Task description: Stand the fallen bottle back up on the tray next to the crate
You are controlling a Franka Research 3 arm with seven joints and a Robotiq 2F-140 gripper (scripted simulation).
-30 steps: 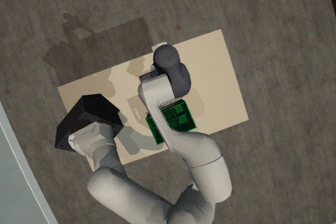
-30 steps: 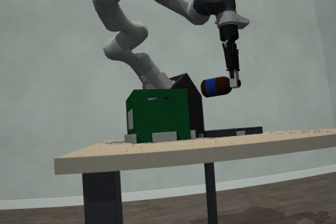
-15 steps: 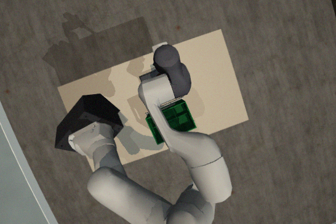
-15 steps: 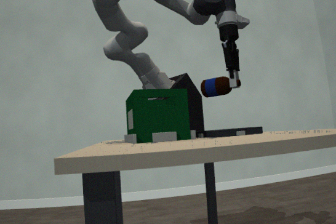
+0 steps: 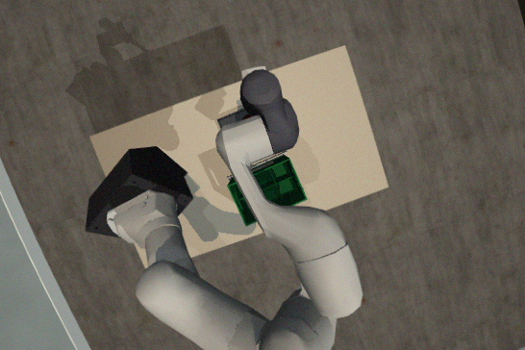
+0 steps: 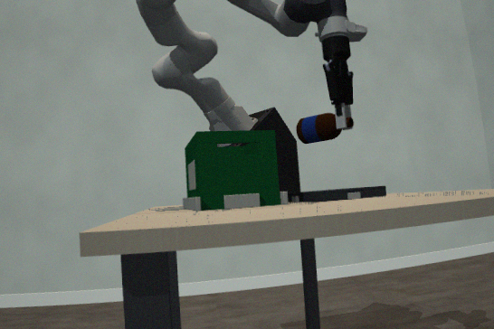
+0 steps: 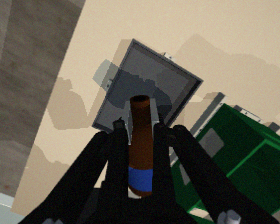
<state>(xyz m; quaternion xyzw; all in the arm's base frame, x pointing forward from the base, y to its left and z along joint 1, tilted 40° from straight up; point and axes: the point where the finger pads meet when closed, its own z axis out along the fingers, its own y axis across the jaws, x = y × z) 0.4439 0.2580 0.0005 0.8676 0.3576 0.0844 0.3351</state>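
Now: hand 40 mm past the bottle, 30 mm to the left of it and 20 mm above it. Also, from my hand: dark grey tray: 50 mm behind, 40 mm to the right, 200 mm below; green crate: 70 mm behind, 310 mm to the right, 130 mm below.
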